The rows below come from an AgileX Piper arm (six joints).
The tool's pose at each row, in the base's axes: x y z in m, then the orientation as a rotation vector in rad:
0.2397, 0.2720, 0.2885, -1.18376, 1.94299, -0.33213
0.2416, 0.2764, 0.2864, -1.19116, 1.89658, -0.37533
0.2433, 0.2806, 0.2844, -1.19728, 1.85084, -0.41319
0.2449, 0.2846, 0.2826, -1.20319, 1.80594, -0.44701
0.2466, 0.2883, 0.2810, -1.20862, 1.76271, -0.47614
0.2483, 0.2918, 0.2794, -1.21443, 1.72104, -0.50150
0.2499, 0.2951, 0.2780, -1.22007, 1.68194, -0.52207
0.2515, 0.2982, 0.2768, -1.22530, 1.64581, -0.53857
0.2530, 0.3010, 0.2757, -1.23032, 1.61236, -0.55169
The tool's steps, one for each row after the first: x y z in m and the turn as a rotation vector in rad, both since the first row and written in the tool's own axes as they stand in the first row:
-0.0030, 0.0024, 0.0036, 0.03895, -0.01592, -0.03331
-0.0059, 0.0047, 0.0069, 0.07512, -0.03322, -0.06431
-0.0087, 0.0069, 0.0099, 0.10869, -0.05113, -0.09404
-0.0113, 0.0087, 0.0129, 0.13912, -0.06953, -0.12175
-0.0138, 0.0104, 0.0158, 0.16654, -0.08803, -0.14832
-0.0162, 0.0120, 0.0185, 0.19030, -0.10660, -0.17259
-0.0185, 0.0133, 0.0210, 0.21079, -0.12477, -0.19444
-0.0206, 0.0145, 0.0234, 0.22841, -0.14246, -0.21427

